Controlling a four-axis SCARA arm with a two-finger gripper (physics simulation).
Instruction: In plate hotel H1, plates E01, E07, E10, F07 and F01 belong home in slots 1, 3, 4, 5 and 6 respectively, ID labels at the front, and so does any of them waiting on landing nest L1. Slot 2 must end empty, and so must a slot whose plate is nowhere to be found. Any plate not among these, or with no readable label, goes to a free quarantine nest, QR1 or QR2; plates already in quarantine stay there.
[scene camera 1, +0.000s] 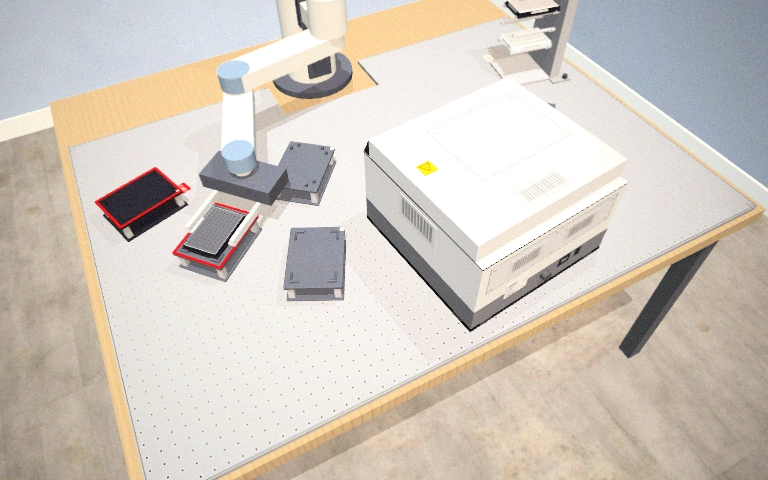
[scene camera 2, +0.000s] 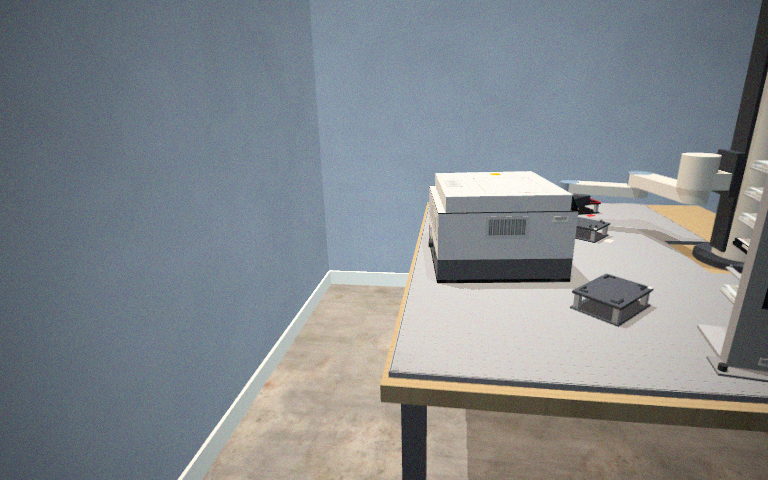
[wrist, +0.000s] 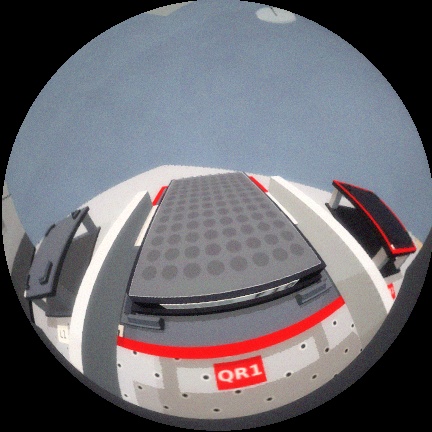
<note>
I see my gripper (scene camera 1: 210, 236) and a quarantine nest QR2 (wrist: 380, 213).
My gripper also shows in the wrist view (wrist: 210, 191).
</note>
